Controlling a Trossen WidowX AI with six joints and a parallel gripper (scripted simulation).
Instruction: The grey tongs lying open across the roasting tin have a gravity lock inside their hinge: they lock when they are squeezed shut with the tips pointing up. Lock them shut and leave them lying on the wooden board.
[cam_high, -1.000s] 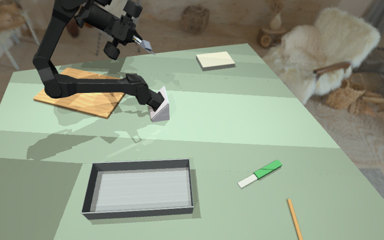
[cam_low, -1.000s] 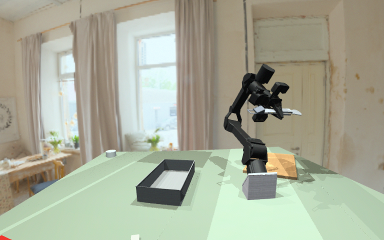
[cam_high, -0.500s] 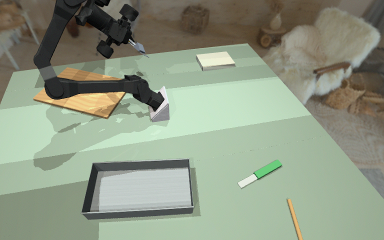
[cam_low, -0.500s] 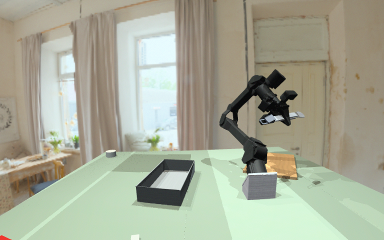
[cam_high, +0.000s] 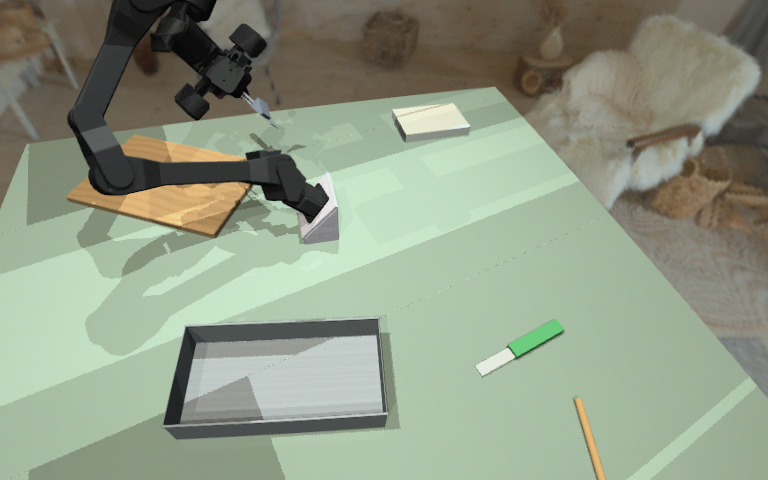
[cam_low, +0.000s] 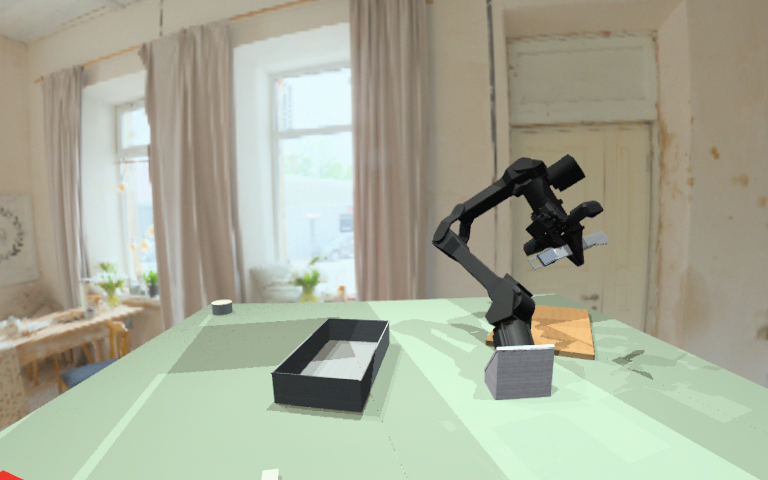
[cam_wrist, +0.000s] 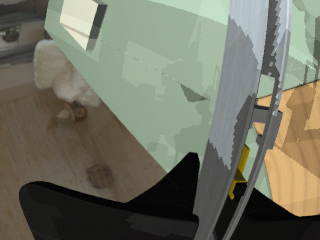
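The yellow lock piece lies 3 cm ahead of my gripper tip, 3 cm above it and 1 cm to the right of it. From my gripper tip the other things lie so: dark roasting tin: 49 cm ahead, 18 cm below, 8 cm to the right; wooden board: 20 cm to the right, 20 cm below, 5 cm behind; cream block: 47 cm to the left, 19 cm below, 6 cm behind.
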